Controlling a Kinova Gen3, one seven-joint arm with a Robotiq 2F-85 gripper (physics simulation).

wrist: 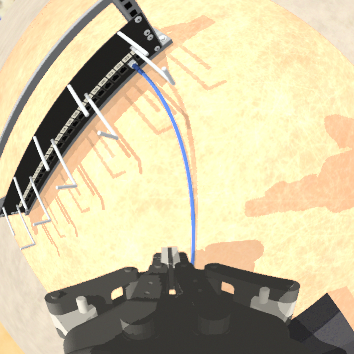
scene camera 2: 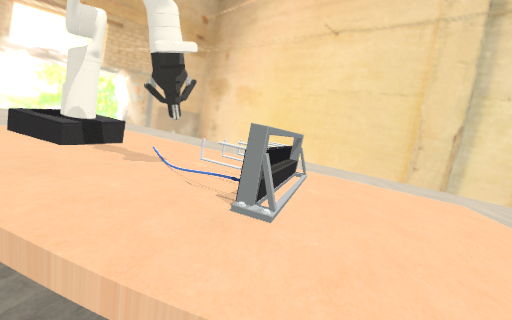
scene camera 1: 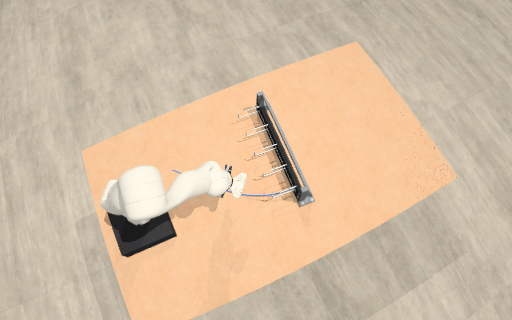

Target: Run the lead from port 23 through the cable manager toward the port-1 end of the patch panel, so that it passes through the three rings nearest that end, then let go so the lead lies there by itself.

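Note:
The blue lead (scene camera 1: 260, 195) (scene camera 2: 195, 171) (wrist: 187, 160) is plugged in at port 23, near one end of the patch panel (scene camera 1: 284, 141) (scene camera 2: 251, 165) (wrist: 102, 72). It bows outward from the panel toward the robot base. Its free end shows in scene camera 2, raised a little above the table. The cable manager's white rings stick out from the panel face; the lead lies apart from the three rings nearest the port-1 end. My gripper (scene camera 2: 174, 118) (wrist: 169, 256) is shut and empty, high above the lead. In the wrist view the lead passes beside the closed fingertips and disappears behind the gripper.
The robot's black base (scene camera 1: 150, 237) (scene camera 2: 37, 127) stands at the table's end, behind the arm. The panel's grey stand has feet and slanted braces on its back side. The panel stands across the table (scene camera 1: 360, 125) (scene camera 2: 350, 260).

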